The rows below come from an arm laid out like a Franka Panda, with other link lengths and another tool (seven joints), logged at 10 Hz.
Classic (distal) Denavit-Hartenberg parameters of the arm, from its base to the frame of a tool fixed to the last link. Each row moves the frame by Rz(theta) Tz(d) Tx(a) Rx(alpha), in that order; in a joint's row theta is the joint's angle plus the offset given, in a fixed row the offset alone. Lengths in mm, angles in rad.
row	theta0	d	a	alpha
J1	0	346.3	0	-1.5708
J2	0	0	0	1.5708
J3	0	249.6	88.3	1.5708
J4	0	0	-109.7	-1.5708
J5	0	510.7	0	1.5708
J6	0	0	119.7	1.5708
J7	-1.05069	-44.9	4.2	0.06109
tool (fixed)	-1.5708	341.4	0	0
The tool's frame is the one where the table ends.
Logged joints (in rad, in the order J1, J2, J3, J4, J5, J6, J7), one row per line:
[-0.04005 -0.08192 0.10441 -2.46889 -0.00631 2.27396 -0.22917]
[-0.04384 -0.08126 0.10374 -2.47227 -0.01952 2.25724 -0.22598]
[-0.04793 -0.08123 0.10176 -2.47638 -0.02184 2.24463 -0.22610]
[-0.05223 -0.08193 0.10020 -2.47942 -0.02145 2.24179 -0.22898]
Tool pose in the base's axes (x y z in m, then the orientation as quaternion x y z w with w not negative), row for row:
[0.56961 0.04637 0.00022 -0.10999 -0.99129 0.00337 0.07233]
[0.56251 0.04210 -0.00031 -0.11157 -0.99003 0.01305 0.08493]
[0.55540 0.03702 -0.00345 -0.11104 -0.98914 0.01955 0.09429]
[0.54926 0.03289 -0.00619 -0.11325 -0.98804 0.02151 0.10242]
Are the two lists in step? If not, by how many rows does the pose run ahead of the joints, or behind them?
The pose runs 1 row behind the joints: the pose in row i belongs to the joints in row i - 1.
